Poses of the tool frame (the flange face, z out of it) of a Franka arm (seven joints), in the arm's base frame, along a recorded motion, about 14 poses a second.
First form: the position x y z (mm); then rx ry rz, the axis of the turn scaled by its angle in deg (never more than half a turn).
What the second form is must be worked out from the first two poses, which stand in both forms.
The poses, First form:
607 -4 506 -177.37 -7.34 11.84
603 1 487 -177.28 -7.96 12.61
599 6 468 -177.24 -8.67 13.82
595 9 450 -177.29 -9.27 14.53
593 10 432 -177.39 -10.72 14.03
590 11 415 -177.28 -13.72 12.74
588 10 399 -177.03 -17.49 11.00
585 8 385 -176.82 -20.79 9.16
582 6 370 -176.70 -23.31 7.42
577 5 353 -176.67 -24.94 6.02
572 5 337 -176.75 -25.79 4.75
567 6 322 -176.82 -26.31 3.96
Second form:
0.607 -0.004 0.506 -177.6 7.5 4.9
0.603 0.001 0.487 -177.5 8.0 5.3
0.599 0.006 0.468 -177.5 8.8 5.8
0.595 0.009 0.450 -177.6 9.2 6.2
0.593 0.010 0.432 -177.7 8.9 7.1
0.590 0.011 0.415 -177.6 8.0 9.0
0.588 0.010 0.399 -177.5 6.9 11.4
0.585 0.008 0.385 -177.6 5.6 13.5
0.582 0.006 0.370 -177.8 4.5 15.1
0.577 0.005 0.353 -178.0 3.6 16.1
0.572 0.005 0.337 -178.3 2.8 16.6
0.567 0.006 0.322 -178.4 2.3 17.0

